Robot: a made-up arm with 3 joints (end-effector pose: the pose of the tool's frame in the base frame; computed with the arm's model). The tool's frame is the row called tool.
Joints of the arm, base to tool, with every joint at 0 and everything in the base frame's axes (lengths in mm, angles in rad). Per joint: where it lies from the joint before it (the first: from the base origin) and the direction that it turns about. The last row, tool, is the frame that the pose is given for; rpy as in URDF.
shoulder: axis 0 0 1 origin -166 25 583
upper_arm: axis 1 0 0 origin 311 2 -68
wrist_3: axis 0.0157 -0.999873 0.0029 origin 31 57 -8
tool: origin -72 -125 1 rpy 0.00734 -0.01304 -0.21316
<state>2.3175 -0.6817 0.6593</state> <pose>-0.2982 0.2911 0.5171 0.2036 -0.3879 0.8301 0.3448</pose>
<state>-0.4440 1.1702 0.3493</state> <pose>0.0839 -0.0880 0.4398 0.5262 -0.2132 -0.3575 0.7415</pose>
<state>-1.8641 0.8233 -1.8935</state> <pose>-0.3573 -0.3016 0.5088 0.6979 0.3370 -0.3080 0.5519</pose>
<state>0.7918 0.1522 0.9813</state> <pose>0.0851 0.2019 0.4368 0.2961 -0.3807 0.2172 0.8487</pose>
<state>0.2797 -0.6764 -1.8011</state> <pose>0.1840 0.1156 0.6066 -0.3907 0.6583 -0.2425 0.5961</pose>
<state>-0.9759 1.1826 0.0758</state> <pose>-0.0246 -0.2055 0.4473 0.5051 -0.2429 -0.4843 0.6718</pose>
